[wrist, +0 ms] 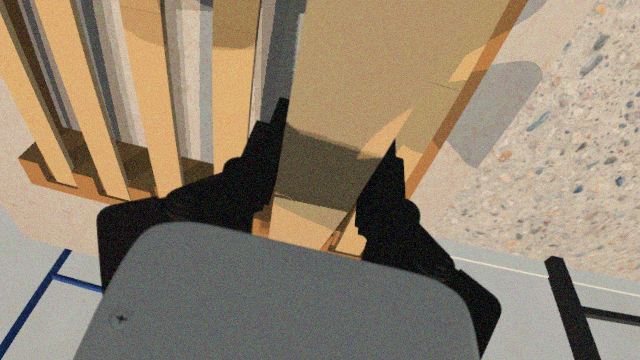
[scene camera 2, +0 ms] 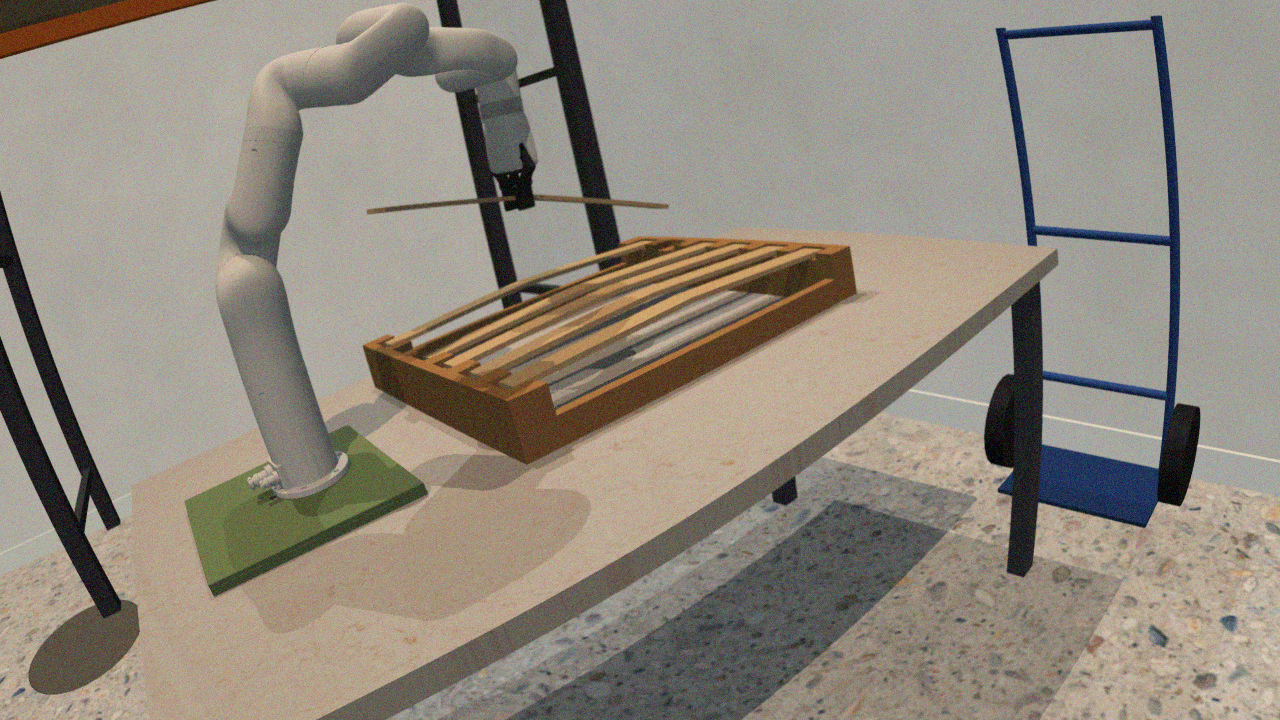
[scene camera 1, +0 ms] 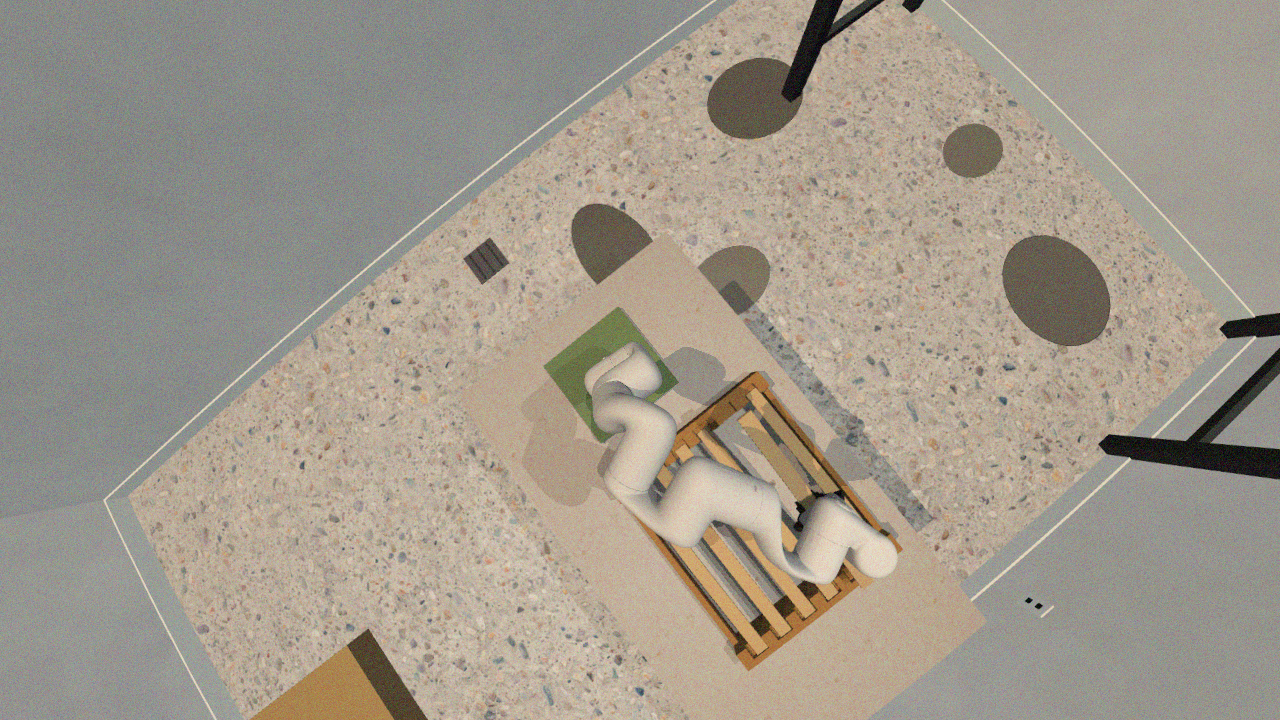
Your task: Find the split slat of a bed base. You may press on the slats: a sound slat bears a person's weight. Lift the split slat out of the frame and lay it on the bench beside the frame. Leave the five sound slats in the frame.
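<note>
My gripper (scene camera 1: 816, 501) (scene camera 2: 519, 205) (wrist: 330, 135) is shut on a pale wooden slat (scene camera 1: 776, 461) (scene camera 2: 599, 201) (wrist: 350, 75). In the scene camera 2 view, the slat hangs in the air above the bed frame (scene camera 1: 720, 404) (scene camera 2: 447, 401) (wrist: 35, 172), and both its ends slope down from the fingers. Whether it is cracked is hidden at the grip. Several other slats (scene camera 1: 729, 559) (scene camera 2: 716, 291) (wrist: 232, 100) lie across the frame, bowed upward. The frame rests on the bench (scene camera 1: 895, 644) (scene camera 2: 939, 277) (wrist: 435, 200). The arm hides part of the frame in the scene camera 1 view.
The arm stands on a green base plate (scene camera 1: 581, 367) (scene camera 2: 214, 546) near one end of the frame. A dark upright frame (scene camera 2: 581, 134) stands behind the bench. A blue hand truck (scene camera 2: 1174, 268) is on the floor beyond the bench's far end.
</note>
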